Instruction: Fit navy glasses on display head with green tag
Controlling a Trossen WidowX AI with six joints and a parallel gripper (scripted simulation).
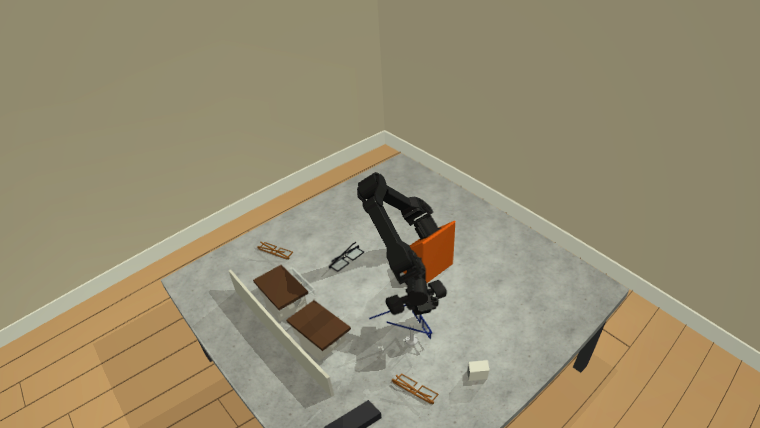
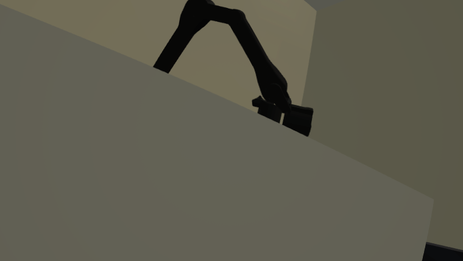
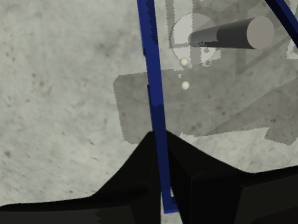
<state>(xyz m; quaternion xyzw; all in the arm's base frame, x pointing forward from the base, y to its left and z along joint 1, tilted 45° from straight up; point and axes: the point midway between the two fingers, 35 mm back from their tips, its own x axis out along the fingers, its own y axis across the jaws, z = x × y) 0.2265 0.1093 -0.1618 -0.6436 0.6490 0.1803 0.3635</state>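
My gripper tip is 50 mm short of the white post, 40 mm to the right of it and 40 mm above it. From my gripper tip the other things lie so: black bar 390 mm ahead, 190 mm to the left, 40 mm below; then cream cube 290 mm to the left, 30 mm below, 10 mm behind; then display head 260 mm ahead, 130 mm to the right.
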